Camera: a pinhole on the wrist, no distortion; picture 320 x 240 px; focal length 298.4 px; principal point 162.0 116.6 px. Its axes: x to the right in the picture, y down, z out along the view. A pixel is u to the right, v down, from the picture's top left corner.
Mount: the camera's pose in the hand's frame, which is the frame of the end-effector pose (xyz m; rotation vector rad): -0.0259 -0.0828 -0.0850 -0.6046 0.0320 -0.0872
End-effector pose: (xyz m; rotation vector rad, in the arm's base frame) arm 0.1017 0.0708 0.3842 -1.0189 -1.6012 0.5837
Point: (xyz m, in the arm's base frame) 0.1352 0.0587 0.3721
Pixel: outside the picture
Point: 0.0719 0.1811 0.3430
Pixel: 278.4 201.9
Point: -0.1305 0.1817 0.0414
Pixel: 114.3 138.3
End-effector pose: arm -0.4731 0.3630 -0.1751 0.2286 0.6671 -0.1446
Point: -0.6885 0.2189 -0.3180
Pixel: behind the camera
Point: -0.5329 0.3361 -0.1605
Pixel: 41.2 109.4
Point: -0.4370 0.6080 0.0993
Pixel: 40.7 226.0
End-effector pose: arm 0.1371 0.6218 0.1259 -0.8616 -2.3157 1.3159
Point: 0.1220 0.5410 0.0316
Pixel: 126.6 107.1
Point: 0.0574 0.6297 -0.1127
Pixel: 217.7 185.4
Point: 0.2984 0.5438 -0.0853
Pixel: outside the picture
